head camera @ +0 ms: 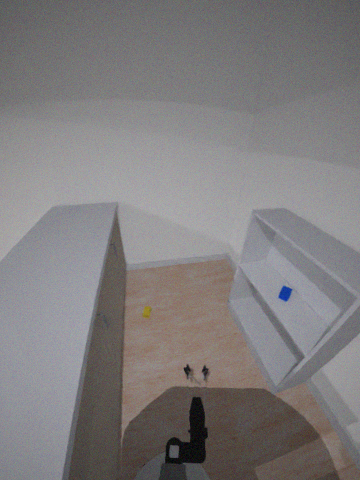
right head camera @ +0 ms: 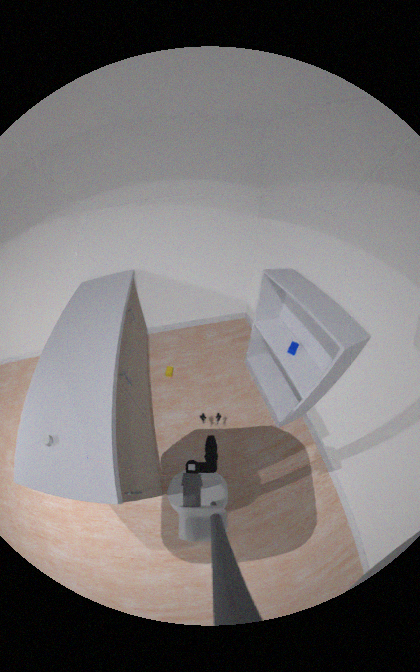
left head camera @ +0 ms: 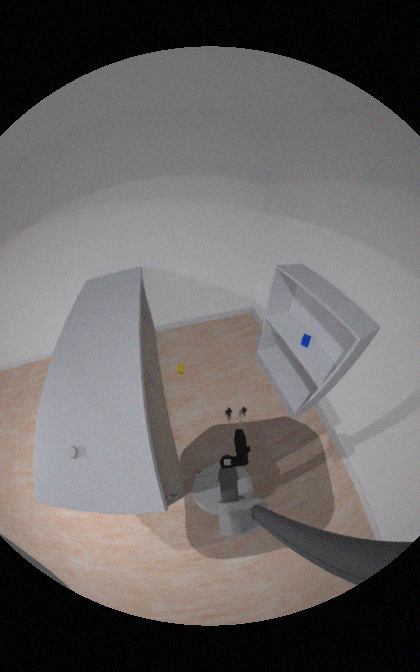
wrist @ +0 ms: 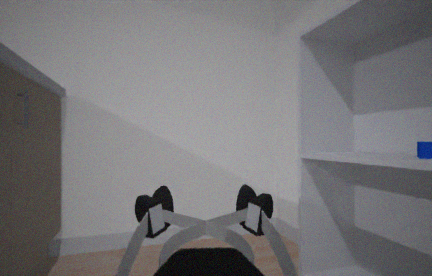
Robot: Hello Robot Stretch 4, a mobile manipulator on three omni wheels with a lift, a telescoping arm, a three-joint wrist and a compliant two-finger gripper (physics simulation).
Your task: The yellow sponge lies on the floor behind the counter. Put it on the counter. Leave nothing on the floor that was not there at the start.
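Places are measured from the robot's base along level axes (x left, y back, z up), in centimetres.
Pixels of known places: gripper, fingertip midpoint: (head camera: 195, 364) (wrist: 204, 201).
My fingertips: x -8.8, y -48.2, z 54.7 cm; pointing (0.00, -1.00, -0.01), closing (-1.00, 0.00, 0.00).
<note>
Ahead of a thing's pixels: the offset from my fingertips to its top centre. Level surfaces: height alone.
The yellow sponge @[dx +41.5, dy -66.6, dz -52.9 cm] (head camera: 147, 312) (left head camera: 181, 369) (right head camera: 169, 371) lies on the floor near the foot of the counter's inner side, ahead and to the left of the gripper. It does not show in the wrist view. The long counter @[dz +33.6 cm] (head camera: 55, 300) (left head camera: 100, 375) (right head camera: 75, 375) with a pale grey top stands on the left; its brown side also shows in the wrist view (wrist: 30, 175). My gripper (head camera: 196, 371) (left head camera: 236, 412) (right head camera: 210, 417) (wrist: 204, 201) is open and empty, in the aisle between counter and shelf unit, nearer to me than the sponge.
A grey shelf unit (head camera: 320, 245) (left head camera: 332, 295) (right head camera: 320, 302) (wrist: 327, 95) stands on the right, with a blue block @[dx -63.2, dy -45.5, dz +5.1 cm] (head camera: 285, 293) (left head camera: 306, 340) (right head camera: 293, 348) (wrist: 424, 150) on its middle shelf. A small whitish object (left head camera: 74, 451) (right head camera: 49, 440) is on the counter top. A wall closes the aisle's far end.
</note>
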